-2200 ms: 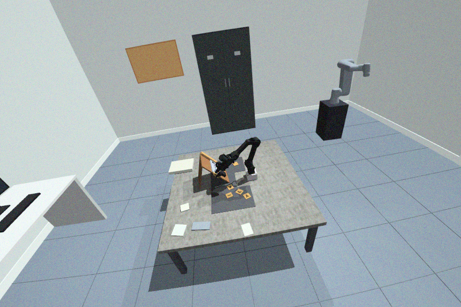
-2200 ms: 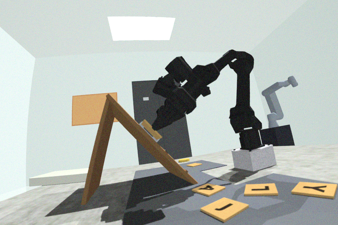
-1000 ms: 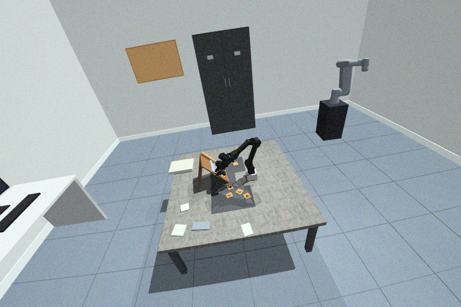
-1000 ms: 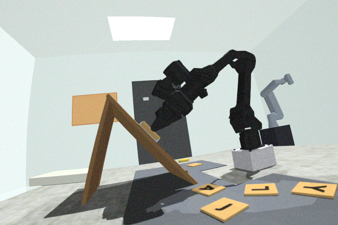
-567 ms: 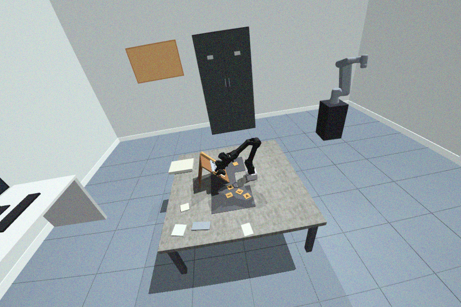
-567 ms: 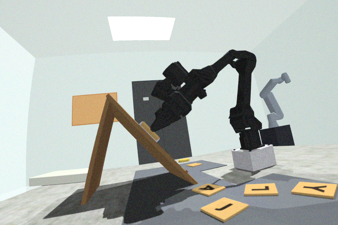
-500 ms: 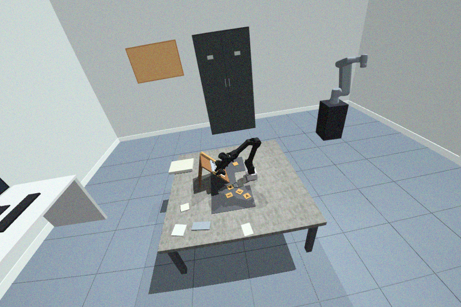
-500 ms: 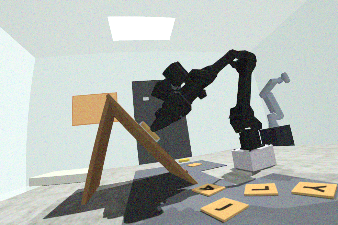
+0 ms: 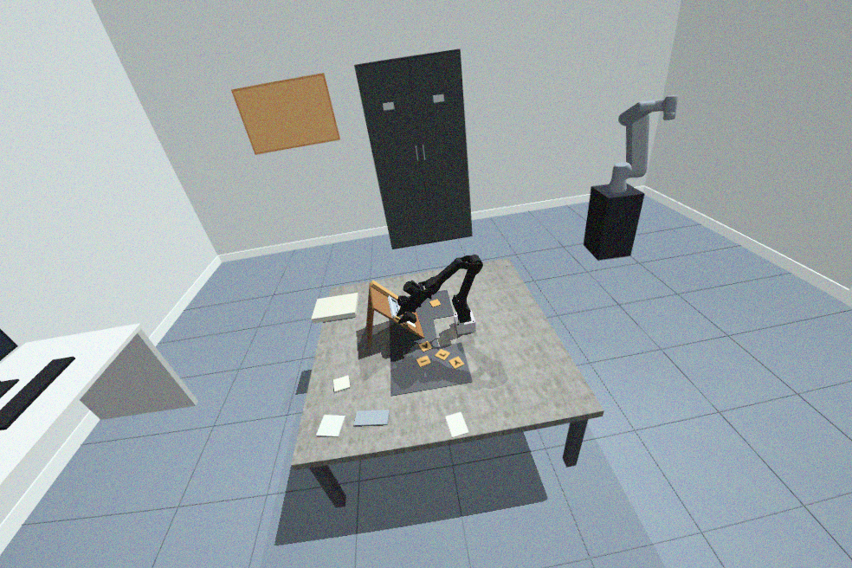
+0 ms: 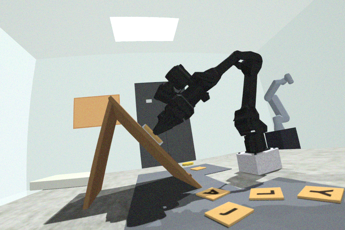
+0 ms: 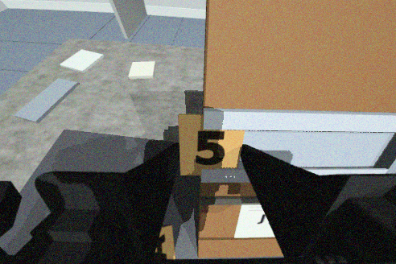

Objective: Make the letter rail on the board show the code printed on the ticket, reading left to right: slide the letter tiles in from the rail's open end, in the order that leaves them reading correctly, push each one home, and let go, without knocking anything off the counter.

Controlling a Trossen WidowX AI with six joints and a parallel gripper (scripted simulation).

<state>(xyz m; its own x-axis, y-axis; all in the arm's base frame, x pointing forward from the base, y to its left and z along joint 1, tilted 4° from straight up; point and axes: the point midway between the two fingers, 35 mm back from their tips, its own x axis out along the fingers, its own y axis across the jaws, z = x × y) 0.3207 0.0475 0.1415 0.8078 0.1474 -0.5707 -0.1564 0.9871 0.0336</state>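
Right now my gripper tip is 9 cm to the left of the white ticket, 9 cm above it and 5 cm past it. Round my gripper tip: j tile (16 cm to the left, 16 cm below, 11 cm behind); then dark mat (16 cm below, 15 cm behind, 5 cm to the right); then orange tile marked 5 (right at my gripper tip).
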